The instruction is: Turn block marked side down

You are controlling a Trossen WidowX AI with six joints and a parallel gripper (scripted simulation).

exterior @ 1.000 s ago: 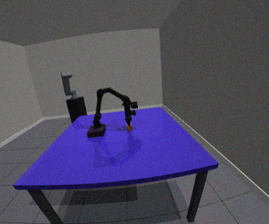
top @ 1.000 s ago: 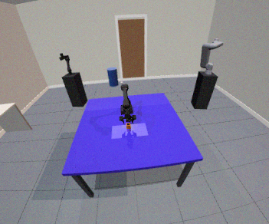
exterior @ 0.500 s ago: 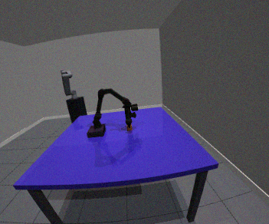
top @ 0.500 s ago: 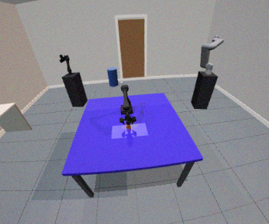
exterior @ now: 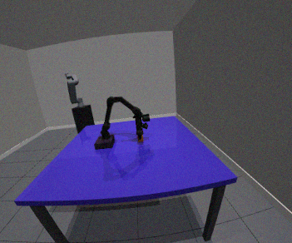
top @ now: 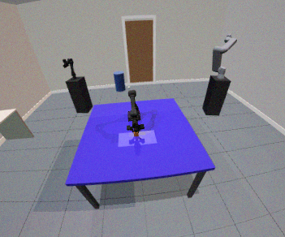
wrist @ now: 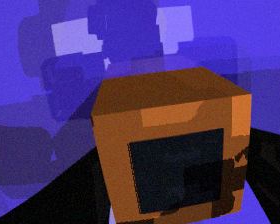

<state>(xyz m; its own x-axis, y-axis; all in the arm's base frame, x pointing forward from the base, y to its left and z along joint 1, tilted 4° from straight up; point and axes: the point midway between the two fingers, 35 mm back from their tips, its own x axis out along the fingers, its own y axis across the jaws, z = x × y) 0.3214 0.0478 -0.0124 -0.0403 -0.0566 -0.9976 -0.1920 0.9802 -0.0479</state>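
My gripper tip is now 10 mm below the orange block.
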